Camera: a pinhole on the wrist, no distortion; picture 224 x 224 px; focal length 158.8 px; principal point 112.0 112.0 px. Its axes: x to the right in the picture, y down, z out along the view. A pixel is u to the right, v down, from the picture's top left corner.
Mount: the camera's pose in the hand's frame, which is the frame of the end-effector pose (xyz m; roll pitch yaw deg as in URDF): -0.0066 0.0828 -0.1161 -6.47 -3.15 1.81
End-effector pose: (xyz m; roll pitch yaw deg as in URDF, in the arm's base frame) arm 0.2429 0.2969 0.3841 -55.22 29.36 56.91
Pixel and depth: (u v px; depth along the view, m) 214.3 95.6 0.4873
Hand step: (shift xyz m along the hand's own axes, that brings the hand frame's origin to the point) 0.2796 0.0968 0.3903
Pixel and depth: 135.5 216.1 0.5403
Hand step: 0.0329 0.4971 0.3845
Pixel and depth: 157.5 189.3 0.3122
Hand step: 0.0607 0.2712 0.1815
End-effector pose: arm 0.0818 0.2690 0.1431 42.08 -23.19 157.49
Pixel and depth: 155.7 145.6 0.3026
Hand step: 0.0573 0.1826 0.1815
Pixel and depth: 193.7 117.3 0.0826
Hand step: 0.0309 0.0960 -0.0321
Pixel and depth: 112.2 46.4 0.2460
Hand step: -0.0180 0.0091 0.1394
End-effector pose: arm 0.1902 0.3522 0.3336 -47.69 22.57 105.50
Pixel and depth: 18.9 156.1 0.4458
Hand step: -0.2965 0.2470 0.2979
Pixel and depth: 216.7 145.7 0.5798
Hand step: 0.3381 0.2814 0.4663
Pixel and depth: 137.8 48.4 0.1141
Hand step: 0.0064 0.0506 0.0033
